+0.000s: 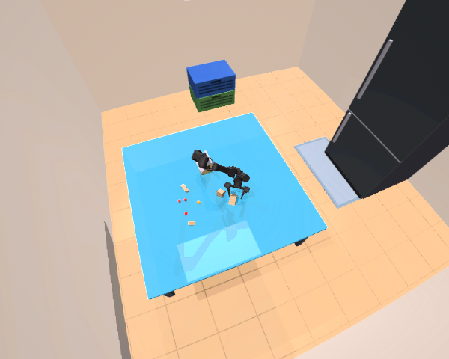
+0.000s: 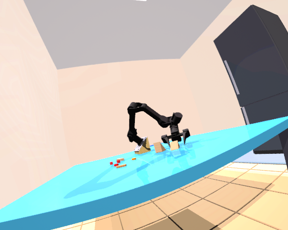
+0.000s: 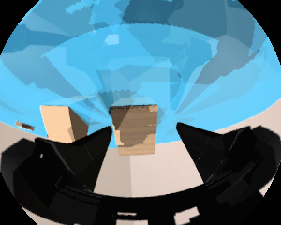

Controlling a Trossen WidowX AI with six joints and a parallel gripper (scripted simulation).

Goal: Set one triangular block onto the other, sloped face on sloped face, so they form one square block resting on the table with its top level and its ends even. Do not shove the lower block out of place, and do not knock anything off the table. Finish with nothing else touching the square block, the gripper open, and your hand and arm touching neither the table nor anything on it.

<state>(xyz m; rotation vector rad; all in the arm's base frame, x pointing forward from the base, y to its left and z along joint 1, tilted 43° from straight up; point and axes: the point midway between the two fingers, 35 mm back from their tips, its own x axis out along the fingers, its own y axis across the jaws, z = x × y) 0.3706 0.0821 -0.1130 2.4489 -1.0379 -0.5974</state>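
My gripper tip is 2 cm to the left of the triangular block and 1 cm below it. The rest, counted from my gripper tip: orange bit 6 cm behind, 27 cm to the right, 1 cm below.
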